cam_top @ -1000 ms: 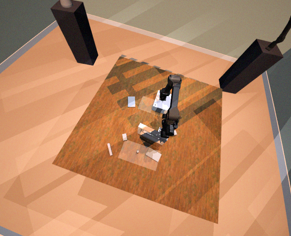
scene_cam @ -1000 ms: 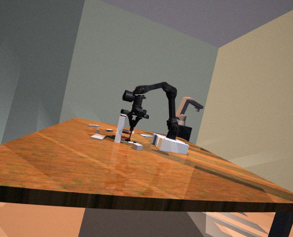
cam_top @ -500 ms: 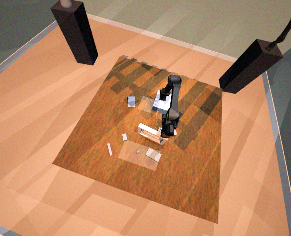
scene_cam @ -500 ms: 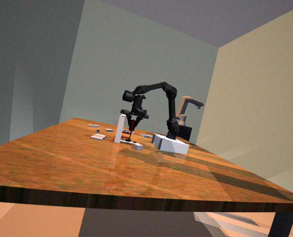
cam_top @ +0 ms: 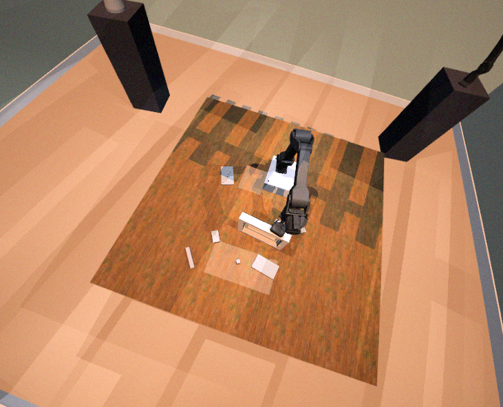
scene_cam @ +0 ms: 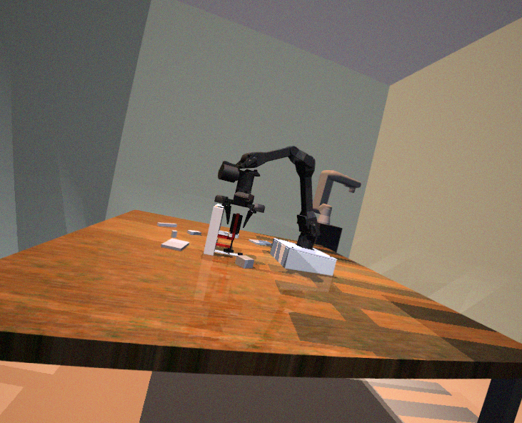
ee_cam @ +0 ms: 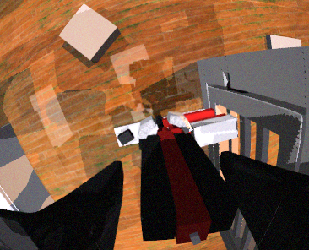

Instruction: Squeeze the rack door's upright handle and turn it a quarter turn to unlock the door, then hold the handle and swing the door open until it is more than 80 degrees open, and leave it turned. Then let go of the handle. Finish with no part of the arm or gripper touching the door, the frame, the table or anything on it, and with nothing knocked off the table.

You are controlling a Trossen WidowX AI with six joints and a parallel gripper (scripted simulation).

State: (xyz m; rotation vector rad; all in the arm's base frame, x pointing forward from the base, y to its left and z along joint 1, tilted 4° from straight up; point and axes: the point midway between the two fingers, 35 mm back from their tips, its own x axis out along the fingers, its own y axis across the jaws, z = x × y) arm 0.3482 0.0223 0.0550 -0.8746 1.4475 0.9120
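Now: the door handle 10 mm to the right of my gripper tip and 20 mm below it. Round my gripper tip: thin bar 210 mm ahead, 400 mm to the right, 110 mm below.
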